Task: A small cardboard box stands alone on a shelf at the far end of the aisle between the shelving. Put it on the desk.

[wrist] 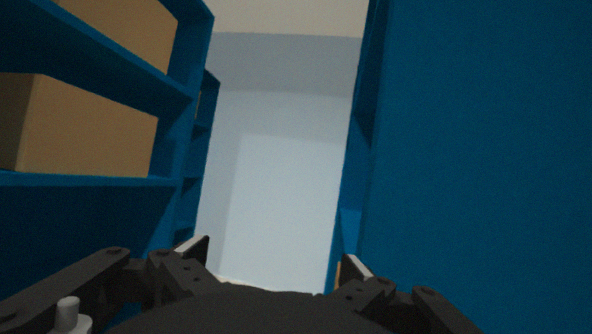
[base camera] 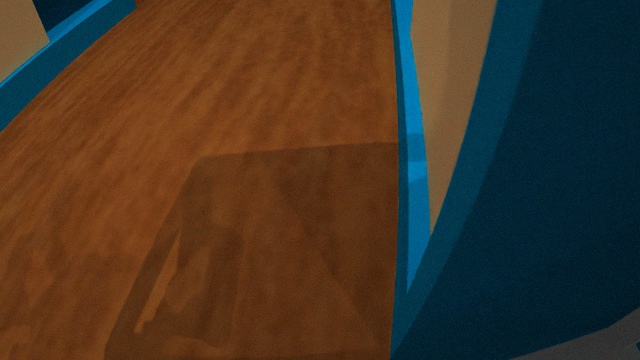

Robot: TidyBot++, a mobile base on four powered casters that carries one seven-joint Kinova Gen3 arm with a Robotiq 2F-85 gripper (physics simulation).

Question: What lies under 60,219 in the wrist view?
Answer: A blue shelving unit.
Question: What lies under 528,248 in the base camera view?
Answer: A blue shelving unit.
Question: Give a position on a blue shelving unit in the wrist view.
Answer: At 461,175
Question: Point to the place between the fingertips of the gripper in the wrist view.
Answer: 274,260
